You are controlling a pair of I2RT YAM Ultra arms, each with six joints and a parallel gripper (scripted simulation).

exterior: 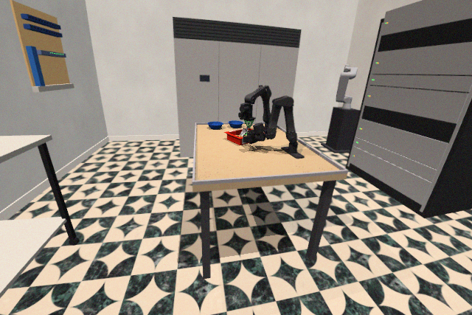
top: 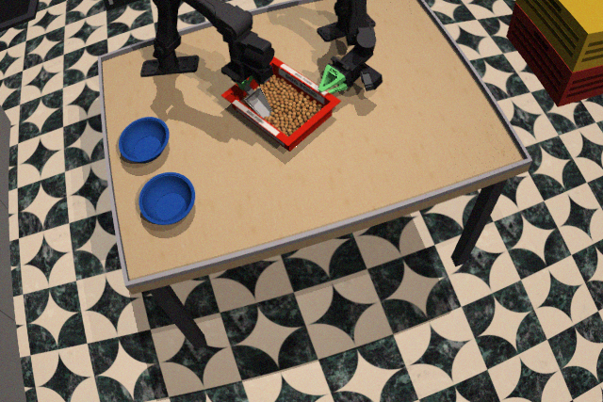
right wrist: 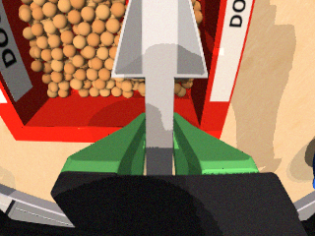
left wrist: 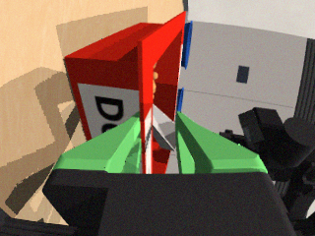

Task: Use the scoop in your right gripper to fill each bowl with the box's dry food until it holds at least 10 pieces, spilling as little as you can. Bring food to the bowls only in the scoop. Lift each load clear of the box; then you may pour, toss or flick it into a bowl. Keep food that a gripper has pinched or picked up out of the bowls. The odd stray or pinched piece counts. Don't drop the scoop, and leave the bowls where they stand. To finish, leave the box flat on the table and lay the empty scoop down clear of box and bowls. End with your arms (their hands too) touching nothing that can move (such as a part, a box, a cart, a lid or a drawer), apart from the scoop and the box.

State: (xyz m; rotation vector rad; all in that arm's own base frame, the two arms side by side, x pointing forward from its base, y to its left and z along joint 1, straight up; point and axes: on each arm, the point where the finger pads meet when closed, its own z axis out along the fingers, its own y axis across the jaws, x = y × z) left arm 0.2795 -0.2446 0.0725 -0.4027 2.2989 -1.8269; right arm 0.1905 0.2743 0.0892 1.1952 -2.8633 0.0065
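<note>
The grey metal scoop lies 30 mm ahead of my right hand, 20 mm to the left of it and 30 mm below it.
</note>
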